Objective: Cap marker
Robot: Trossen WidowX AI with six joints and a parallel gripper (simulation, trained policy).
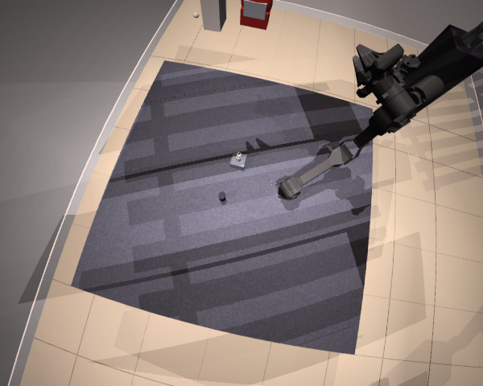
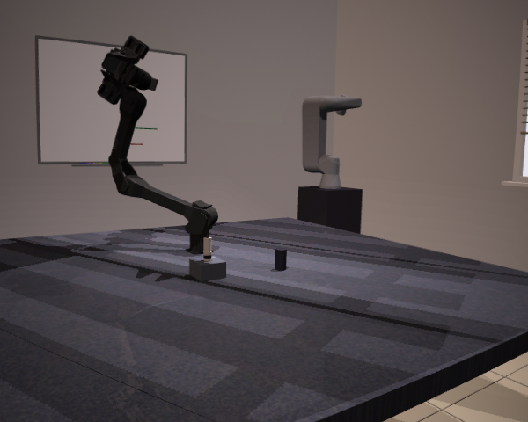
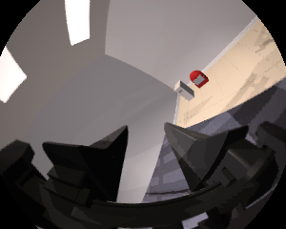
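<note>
Now: gripper tip 50 cm above the dark cylindrical cap, 36 cm to the right of it and 29 cm short of it. The rest, counted from my gripper tip: grey holder block: 50 cm below, 26 cm ahead, 17 cm to the left.
</note>
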